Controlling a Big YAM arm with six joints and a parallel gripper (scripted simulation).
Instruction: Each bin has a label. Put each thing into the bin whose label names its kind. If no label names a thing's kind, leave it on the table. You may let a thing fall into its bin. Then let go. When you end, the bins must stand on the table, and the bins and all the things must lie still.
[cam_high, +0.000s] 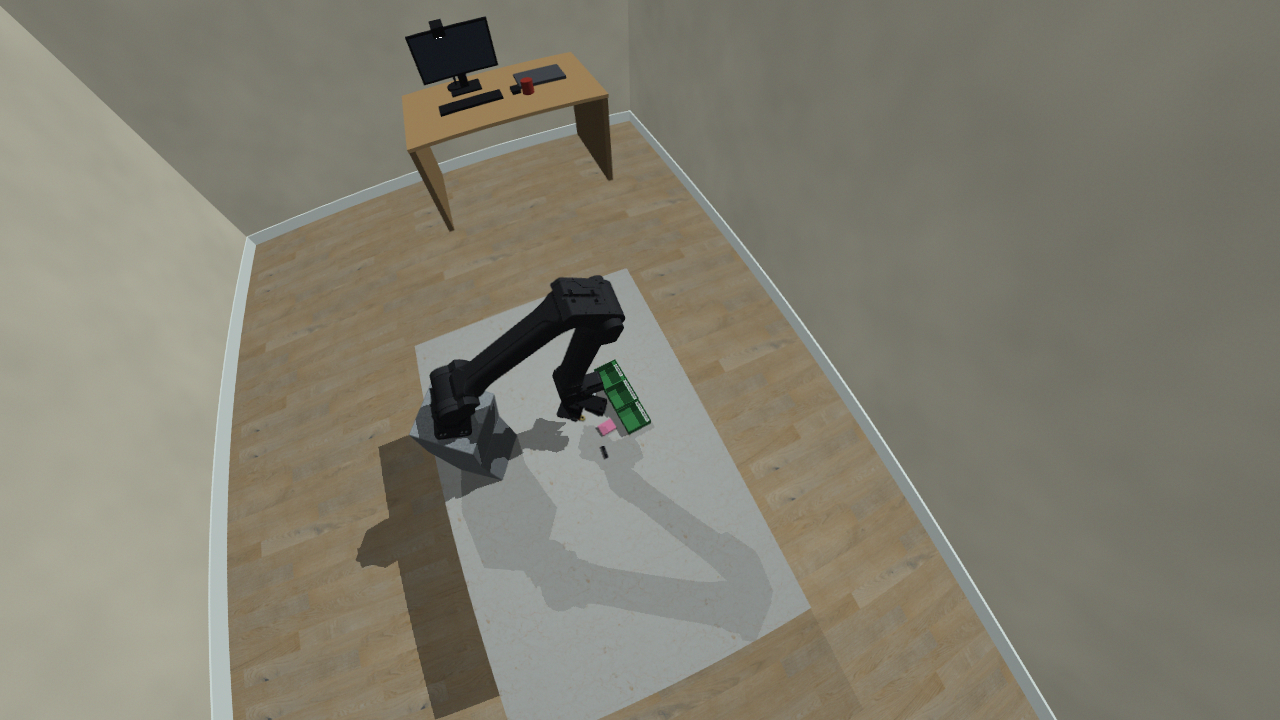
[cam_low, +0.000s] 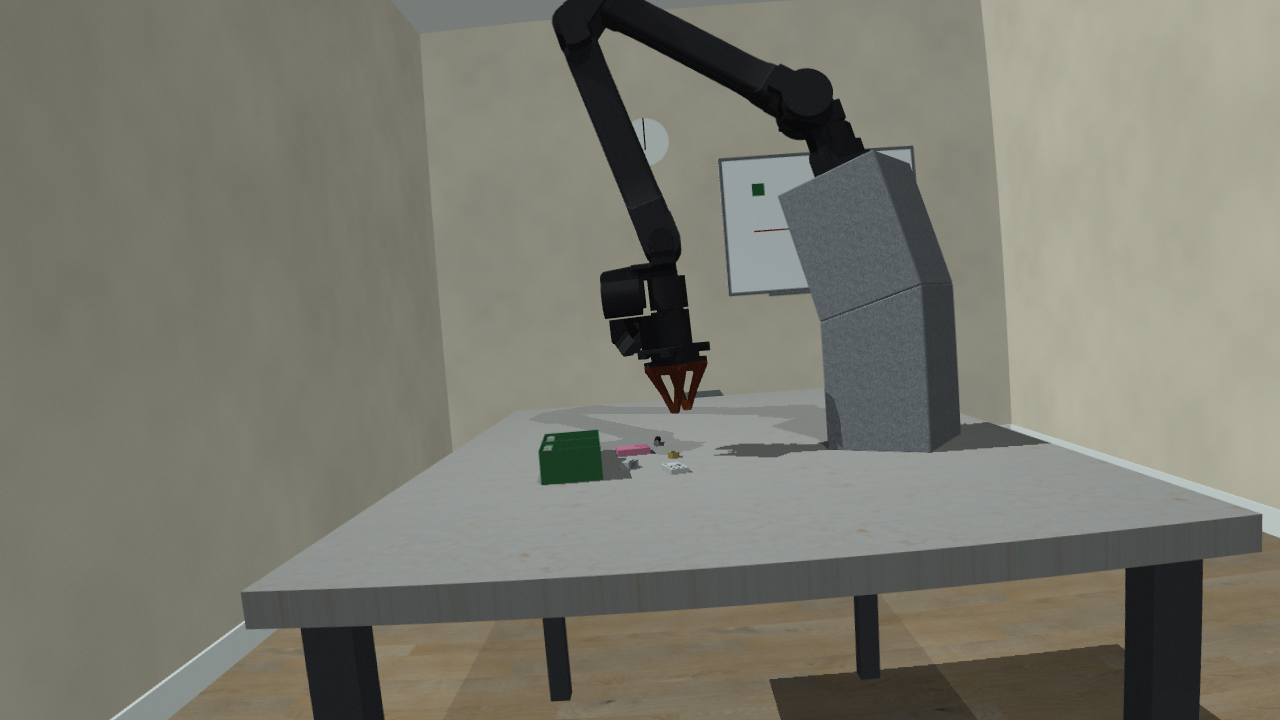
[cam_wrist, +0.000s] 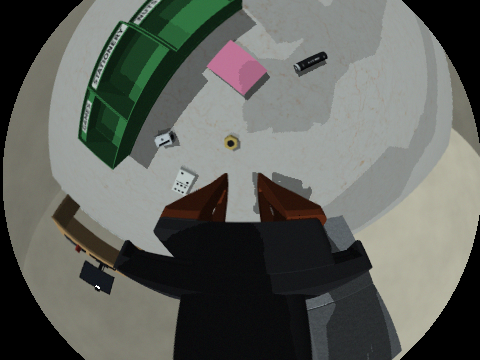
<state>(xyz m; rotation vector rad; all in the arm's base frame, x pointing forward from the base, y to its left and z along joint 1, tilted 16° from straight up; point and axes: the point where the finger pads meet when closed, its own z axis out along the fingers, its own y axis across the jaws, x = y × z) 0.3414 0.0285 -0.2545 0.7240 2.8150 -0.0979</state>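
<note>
Now: hand 2 cm short of the brass nut, 1 cm to the right of it and 7 cm above it. Also, from my hand: grey-white piece (7 cm ahead, 8 cm to the left, 7 cm below); then pink eraser (9 cm ahead, 5 cm to the right, 7 cm below); then white domino (11 cm to the left, 7 cm below).
</note>
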